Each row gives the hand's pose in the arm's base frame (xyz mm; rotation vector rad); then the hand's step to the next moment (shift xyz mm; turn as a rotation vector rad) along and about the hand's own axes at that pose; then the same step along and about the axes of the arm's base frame.
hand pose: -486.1 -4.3 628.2 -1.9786 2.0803 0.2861
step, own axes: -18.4 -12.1 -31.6 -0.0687 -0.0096 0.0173
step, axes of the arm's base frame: 11.3 6.8 36.2 0.0133 0.0700 0.0057
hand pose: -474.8 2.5 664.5 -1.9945 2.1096 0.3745
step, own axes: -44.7 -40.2 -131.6 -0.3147 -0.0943 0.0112
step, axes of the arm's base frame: 45.3 -2.9 137.4 0.1125 0.2959 0.0884
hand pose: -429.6 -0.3 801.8 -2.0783 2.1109 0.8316
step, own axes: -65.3 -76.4 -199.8 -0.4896 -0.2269 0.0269
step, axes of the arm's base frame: 141.7 -19.0 172.0 0.2477 0.4689 0.1033
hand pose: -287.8 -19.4 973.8 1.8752 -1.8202 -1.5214
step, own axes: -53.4 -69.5 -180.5 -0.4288 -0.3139 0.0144
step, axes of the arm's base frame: 184.7 -34.1 70.6 0.3022 0.4370 0.0170
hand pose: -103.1 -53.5 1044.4 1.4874 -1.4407 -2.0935
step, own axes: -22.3 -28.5 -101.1 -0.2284 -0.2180 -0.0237
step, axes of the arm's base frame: 102.2 -31.2 -10.8 0.2041 0.2400 -0.0316
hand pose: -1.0 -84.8 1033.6 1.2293 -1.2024 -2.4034
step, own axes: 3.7 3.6 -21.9 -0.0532 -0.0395 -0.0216
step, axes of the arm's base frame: 13.3 -16.8 -6.8 0.0574 0.0392 -0.0044
